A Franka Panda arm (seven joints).
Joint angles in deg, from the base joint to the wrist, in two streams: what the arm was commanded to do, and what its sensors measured. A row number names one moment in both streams.
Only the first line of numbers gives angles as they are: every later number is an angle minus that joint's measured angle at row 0.
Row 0, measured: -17.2, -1.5, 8.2, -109.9, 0.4, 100.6, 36.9
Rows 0 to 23, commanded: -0.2, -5.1, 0.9, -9.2, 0.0, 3.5, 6.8; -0.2, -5.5, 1.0, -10.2, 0.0, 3.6, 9.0; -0.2, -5.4, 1.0, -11.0, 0.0, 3.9, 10.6; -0.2, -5.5, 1.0, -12.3, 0.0, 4.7, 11.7; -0.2, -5.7, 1.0, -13.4, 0.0, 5.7, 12.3; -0.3, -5.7, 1.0, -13.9, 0.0, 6.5, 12.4; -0.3, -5.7, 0.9, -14.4, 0.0, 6.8, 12.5; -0.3, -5.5, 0.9, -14.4, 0.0, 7.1, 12.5; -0.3, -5.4, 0.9, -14.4, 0.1, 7.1, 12.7; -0.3, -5.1, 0.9, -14.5, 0.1, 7.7, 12.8; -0.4, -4.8, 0.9, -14.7, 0.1, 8.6, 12.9; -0.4, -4.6, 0.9, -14.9, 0.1, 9.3, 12.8; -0.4, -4.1, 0.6, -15.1, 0.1, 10.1, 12.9; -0.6, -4.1, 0.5, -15.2, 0.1, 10.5, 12.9; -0.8, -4.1, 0.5, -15.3, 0.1, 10.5, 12.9; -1.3, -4.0, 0.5, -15.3, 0.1, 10.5, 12.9; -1.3, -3.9, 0.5, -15.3, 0.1, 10.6, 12.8; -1.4, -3.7, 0.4, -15.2, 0.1, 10.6, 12.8; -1.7, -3.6, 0.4, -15.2, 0.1, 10.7, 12.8; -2.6, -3.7, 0.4, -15.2, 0.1, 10.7, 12.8; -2.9, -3.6, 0.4, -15.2, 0.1, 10.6, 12.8; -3.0, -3.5, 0.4, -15.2, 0.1, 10.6, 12.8; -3.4, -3.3, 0.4, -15.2, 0.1, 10.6, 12.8; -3.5, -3.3, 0.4, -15.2, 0.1, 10.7, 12.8
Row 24, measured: -2.4, -3.5, 0.1, -14.6, 0.0, 9.4, 12.2
